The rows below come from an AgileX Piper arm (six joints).
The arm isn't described. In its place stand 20 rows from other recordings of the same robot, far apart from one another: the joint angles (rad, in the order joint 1, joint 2, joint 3, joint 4, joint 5, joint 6), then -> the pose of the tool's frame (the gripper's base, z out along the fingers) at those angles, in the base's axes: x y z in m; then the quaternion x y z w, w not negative.
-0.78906 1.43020 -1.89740 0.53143 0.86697 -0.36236 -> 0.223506 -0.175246 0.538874 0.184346 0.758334 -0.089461 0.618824
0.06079 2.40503 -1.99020 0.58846 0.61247 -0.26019 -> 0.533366 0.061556 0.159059 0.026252 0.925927 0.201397 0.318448
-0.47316 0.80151 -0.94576 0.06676 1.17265 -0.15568 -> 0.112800 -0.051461 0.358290 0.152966 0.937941 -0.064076 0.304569
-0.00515 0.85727 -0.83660 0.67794 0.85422 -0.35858 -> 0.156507 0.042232 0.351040 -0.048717 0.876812 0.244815 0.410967
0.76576 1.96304 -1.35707 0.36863 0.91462 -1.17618 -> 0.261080 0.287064 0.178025 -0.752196 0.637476 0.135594 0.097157
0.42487 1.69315 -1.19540 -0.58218 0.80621 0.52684 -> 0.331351 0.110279 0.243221 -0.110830 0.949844 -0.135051 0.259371
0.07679 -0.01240 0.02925 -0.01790 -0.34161 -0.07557 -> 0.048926 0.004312 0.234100 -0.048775 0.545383 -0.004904 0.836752
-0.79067 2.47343 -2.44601 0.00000 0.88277 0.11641 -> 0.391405 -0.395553 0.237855 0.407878 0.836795 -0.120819 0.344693
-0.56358 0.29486 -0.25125 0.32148 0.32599 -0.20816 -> 0.070765 -0.033827 0.251042 0.228551 0.760854 -0.100785 0.598923
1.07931 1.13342 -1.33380 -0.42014 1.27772 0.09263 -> 0.124468 0.157223 0.418558 -0.444280 0.825073 -0.018912 0.348586
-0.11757 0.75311 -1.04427 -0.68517 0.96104 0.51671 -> 0.108707 -0.060376 0.422939 0.221759 0.799993 -0.238507 0.503934
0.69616 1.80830 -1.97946 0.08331 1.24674 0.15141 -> 0.295234 0.256095 0.398002 -0.256152 0.922152 0.155900 0.244371
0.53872 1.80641 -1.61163 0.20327 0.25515 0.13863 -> 0.375529 0.229852 0.351700 -0.097770 0.815641 0.260199 0.507413
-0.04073 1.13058 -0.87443 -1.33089 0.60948 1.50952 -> 0.234684 -0.060206 0.349695 0.271668 0.749781 -0.183580 0.574737
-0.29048 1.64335 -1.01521 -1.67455 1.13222 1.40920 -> 0.285784 -0.170959 0.279000 0.271584 0.703838 -0.573774 0.318808
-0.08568 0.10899 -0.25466 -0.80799 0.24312 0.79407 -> 0.050270 -0.020212 0.277018 0.093162 0.678417 -0.090472 0.723109
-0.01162 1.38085 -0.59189 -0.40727 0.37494 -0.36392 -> 0.235041 -0.015933 0.184495 -0.328223 0.906107 -0.160465 0.213287
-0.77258 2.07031 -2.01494 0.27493 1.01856 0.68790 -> 0.350665 -0.312418 0.309347 0.659045 0.683223 0.120230 0.290535
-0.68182 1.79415 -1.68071 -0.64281 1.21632 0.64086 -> 0.263759 -0.279977 0.336118 0.527725 0.775407 -0.313303 0.148633
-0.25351 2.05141 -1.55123 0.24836 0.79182 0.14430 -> 0.426696 -0.094106 0.191903 0.260955 0.942754 0.092499 0.185904
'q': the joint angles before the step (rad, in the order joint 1, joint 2, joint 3, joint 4, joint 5, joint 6). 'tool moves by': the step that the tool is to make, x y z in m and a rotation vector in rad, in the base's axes. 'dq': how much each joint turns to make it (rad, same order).
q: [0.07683 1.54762 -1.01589 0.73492 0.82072 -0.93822]
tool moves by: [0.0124 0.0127 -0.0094 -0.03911 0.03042 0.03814]
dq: [0.04597 0.06815 -0.05175 -0.05573 -0.00126 0.03941]
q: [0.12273 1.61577 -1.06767 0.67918 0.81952 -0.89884]
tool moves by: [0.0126 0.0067 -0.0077 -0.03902 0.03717 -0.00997]
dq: [0.02649 0.06006 -0.05392 -0.06954 0.00015 0.08170]
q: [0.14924 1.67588 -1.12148 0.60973 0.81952 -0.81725]
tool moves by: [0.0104 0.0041 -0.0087 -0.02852 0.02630 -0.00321]
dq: [0.01425 0.05224 -0.03951 -0.04324 0.00001 0.04362]
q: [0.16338 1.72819 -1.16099 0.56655 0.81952 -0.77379]
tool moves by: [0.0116 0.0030 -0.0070 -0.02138 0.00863 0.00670]
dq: [0.00743 0.05071 -0.04451 -0.02771 -0.00014 0.01559]
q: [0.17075 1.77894 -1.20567 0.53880 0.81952 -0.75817]
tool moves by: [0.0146 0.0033 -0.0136 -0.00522 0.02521 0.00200]
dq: [0.00228 0.07298 -0.05068 -0.00275 0.00263 0.00315]
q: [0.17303 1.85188 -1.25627 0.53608 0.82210 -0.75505]
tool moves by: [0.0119 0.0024 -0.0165 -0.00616 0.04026 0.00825]
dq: [0.00012 0.07296 -0.04481 -0.00328 0.01462 -0.00004]
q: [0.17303 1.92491 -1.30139 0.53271 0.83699 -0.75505]
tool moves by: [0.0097 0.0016 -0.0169 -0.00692 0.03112 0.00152]
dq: [-0.00002 0.06468 -0.03368 -0.00201 0.00101 -0.00005]
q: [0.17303 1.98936 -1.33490 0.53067 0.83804 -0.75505]
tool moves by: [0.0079 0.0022 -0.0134 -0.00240 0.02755 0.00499]
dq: [0.00135 0.05444 -0.03445 -0.00004 0.00873 0.00009]
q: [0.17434 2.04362 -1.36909 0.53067 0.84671 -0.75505]
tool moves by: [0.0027 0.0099 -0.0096 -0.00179 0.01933 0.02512]
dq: [0.02236 0.03748 -0.02354 0.00005 0.00632 -0.00016]
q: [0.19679 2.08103 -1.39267 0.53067 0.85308 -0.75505]
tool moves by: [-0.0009 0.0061 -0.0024 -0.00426 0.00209 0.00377]
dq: [0.01637 0.00614 -0.00081 -0.00436 -0.00839 0.01276]
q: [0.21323 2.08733 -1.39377 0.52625 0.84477 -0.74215]
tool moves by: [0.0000 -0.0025 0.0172 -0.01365 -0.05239 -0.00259]
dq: [-0.00097 -0.04326 -0.00130 -0.02939 -0.01054 0.01487]
